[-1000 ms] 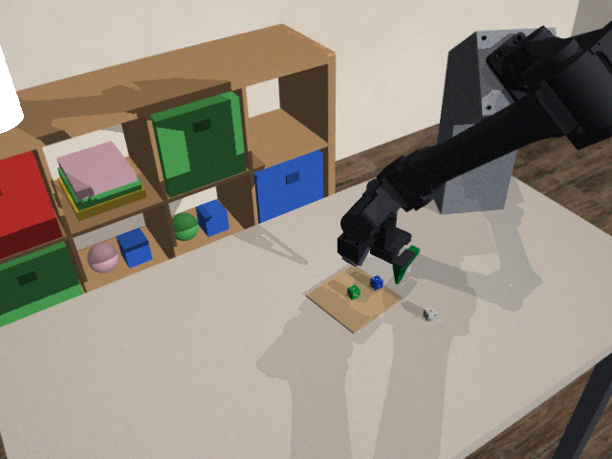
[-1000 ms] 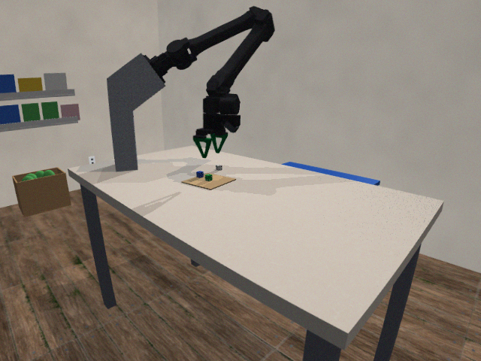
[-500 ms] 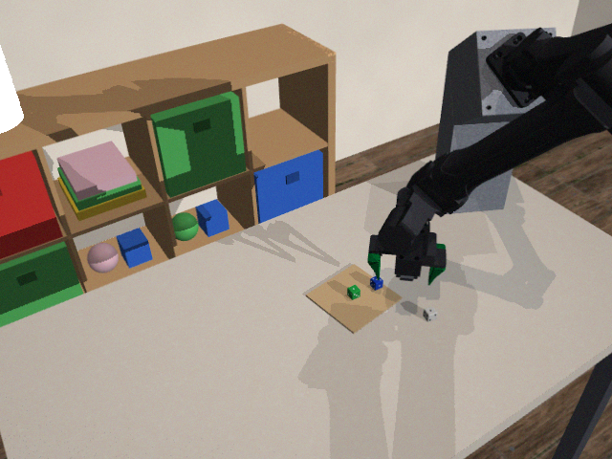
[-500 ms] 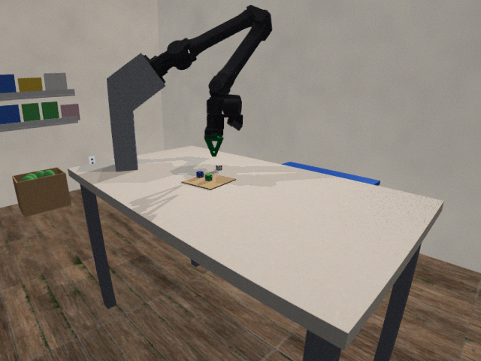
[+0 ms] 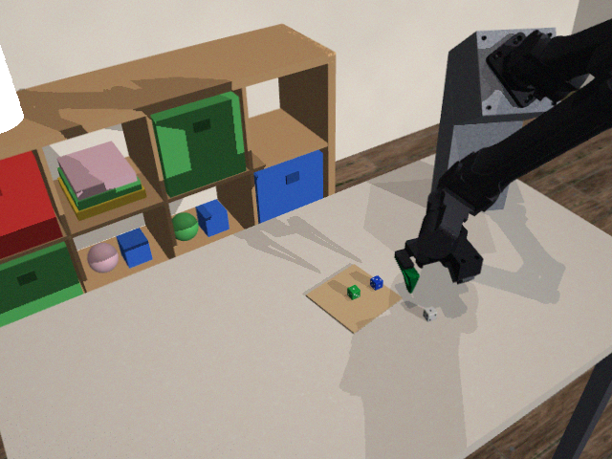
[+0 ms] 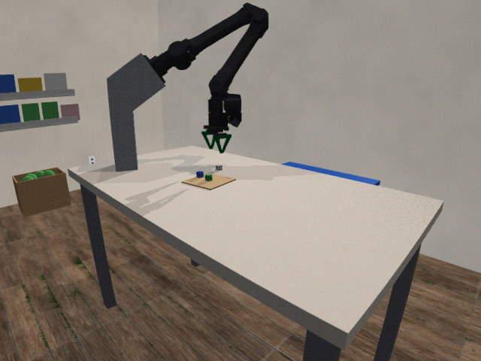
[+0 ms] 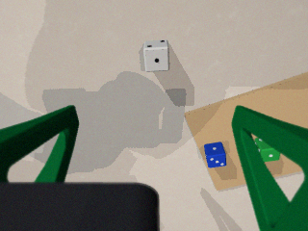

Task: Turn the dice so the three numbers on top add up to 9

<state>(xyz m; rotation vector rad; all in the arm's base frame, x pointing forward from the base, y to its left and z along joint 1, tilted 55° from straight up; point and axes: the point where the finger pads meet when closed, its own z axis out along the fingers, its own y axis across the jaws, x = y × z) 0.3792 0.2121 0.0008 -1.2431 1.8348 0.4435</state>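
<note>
Now: hand 8 cm above the white die and 1 cm to the right of it. Round my hand: tan mat (11 cm to the right, 11 cm ahead, 9 cm below); then green die (11 cm to the right, 11 cm ahead, 7 cm below); then blue die (11 cm to the right, 7 cm below, 5 cm ahead).
</note>
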